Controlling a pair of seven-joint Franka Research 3 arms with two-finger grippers.
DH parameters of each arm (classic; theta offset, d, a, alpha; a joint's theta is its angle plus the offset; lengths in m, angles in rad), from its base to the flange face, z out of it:
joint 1: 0 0.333 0 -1.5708
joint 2: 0 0 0 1.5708
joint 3: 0 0.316 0.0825 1.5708
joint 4: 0 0 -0.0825 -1.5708
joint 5: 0 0.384 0 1.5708
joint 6: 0 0 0.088 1.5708
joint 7: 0 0.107 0 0
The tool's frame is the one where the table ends.
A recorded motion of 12 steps. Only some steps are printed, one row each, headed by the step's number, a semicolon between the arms.
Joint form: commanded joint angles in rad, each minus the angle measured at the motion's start. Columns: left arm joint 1, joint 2, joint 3, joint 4, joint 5, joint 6, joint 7; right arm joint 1, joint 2, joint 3, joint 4, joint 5, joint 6, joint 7.
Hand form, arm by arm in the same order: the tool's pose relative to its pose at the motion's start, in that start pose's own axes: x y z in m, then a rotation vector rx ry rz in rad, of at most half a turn. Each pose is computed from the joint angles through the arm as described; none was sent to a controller.
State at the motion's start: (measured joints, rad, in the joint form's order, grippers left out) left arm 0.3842 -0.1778 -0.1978 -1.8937 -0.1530 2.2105 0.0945; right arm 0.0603 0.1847 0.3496 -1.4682 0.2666 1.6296 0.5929
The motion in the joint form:
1: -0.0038 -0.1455 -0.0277 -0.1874 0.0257 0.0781 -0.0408; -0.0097 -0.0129 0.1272 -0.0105 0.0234 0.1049 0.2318
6: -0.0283 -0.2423 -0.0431 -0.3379 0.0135 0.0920 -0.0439; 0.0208 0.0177 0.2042 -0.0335 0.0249 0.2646 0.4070
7: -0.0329 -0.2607 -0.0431 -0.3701 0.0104 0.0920 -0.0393; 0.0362 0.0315 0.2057 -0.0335 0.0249 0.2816 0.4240
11: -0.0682 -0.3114 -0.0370 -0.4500 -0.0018 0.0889 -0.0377; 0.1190 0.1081 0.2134 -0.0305 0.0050 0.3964 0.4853
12: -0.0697 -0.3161 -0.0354 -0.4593 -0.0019 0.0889 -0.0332; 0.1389 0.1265 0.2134 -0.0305 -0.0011 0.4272 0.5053
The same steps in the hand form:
1: -0.0455 0.0209 -0.0067 0.0467 0.0279 0.0082; -0.0389 -0.0560 0.0046 0.0816 0.0281 0.1223
6: -0.0904 0.0388 0.0064 0.0490 -0.0159 0.0302; -0.0600 -0.1030 0.0306 0.1692 0.0459 0.2179
7: -0.1006 0.0398 0.0106 0.0498 -0.0300 0.0352; -0.0616 -0.1099 0.0389 0.1747 0.0378 0.2249
11: -0.1272 0.0496 0.0185 0.0387 -0.0629 0.0501; -0.0706 -0.1468 0.0826 0.2110 0.0233 0.2302
12: -0.1301 0.0489 0.0199 0.0392 -0.0674 0.0536; -0.0726 -0.1549 0.0933 0.2210 0.0219 0.2384

